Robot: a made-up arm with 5 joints. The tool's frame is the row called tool.
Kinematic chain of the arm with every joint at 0, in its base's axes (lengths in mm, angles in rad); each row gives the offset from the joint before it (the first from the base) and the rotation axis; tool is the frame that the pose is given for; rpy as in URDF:
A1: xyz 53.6 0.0 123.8 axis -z
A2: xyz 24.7 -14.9 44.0 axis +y
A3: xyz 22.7 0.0 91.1 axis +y
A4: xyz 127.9 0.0 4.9 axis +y
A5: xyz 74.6 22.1 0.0 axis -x
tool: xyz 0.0 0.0 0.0 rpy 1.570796 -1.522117 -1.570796
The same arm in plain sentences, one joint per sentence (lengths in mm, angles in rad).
The arm has five revolute joints in a row. What follows holds with every joint at zero, and every direction is one of the base frame's. Joint 1 lies 53.6 mm along +x and 123.8 mm along +z from the base frame's origin and turns about -z. Joint 2 lies 24.7 mm along +x and 14.9 mm along -y and 44 mm along +z from joint 1 and turns about +y. Joint 3 lies 22.7 mm along +x and 91.1 mm along +z from joint 2 and turns about +y. Joint 4 lies 127.9 mm along +x and 4.9 mm along +z from joint 3 and turns about +y. Joint 5 lies 74.6 mm along +x and 22.1 mm along +y from joint 4 and turns about -x. The tool frame, which is the frame that the pose is given for, lies at the same point as joint 5; its axes are the base frame's turned by roll 1.5708, pitch -1.5221 and yaw -1.5708 rad (as in URDF: about the fixed x, then y, then z).
